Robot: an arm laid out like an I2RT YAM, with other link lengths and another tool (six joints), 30 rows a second.
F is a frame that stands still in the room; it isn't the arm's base.
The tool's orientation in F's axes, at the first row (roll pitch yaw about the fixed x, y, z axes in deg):
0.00 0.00 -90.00
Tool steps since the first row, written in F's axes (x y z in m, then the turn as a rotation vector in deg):
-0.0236 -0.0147 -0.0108 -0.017 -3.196 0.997
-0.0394 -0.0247 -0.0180 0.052 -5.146 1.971
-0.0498 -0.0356 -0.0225 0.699 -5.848 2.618
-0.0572 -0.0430 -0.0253 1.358 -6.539 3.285
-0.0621 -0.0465 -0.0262 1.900 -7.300 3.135
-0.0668 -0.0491 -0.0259 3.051 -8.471 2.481
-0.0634 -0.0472 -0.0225 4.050 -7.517 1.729
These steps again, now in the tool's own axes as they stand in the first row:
0.0147 -0.0236 -0.0108 3.196 -0.017 0.997
0.0247 -0.0394 -0.0180 5.146 0.052 1.971
0.0356 -0.0498 -0.0225 5.848 0.699 2.618
0.0430 -0.0572 -0.0253 6.539 1.358 3.285
0.0465 -0.0621 -0.0262 7.300 1.900 3.135
0.0491 -0.0668 -0.0259 8.471 3.051 2.481
0.0472 -0.0634 -0.0225 7.517 4.050 1.729

